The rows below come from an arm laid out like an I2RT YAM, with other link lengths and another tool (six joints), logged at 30 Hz.
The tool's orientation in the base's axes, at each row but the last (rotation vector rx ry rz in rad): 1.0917 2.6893 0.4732; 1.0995 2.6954 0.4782; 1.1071 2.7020 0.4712; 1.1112 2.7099 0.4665
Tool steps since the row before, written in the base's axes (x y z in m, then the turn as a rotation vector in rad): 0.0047 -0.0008 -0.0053 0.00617 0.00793 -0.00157; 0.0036 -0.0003 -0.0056 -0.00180 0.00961 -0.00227; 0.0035 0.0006 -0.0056 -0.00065 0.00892 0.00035; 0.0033 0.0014 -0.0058 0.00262 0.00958 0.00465
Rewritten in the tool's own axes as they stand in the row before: -0.0035 0.0005 0.0062 0.00132 0.00874 0.00504; -0.0025 0.0001 0.0062 0.00818 0.00448 0.00372; -0.0018 0.0007 0.0064 0.00675 0.00570 0.00145; -0.0011 0.0011 0.0066 0.00472 0.00978 -0.00152
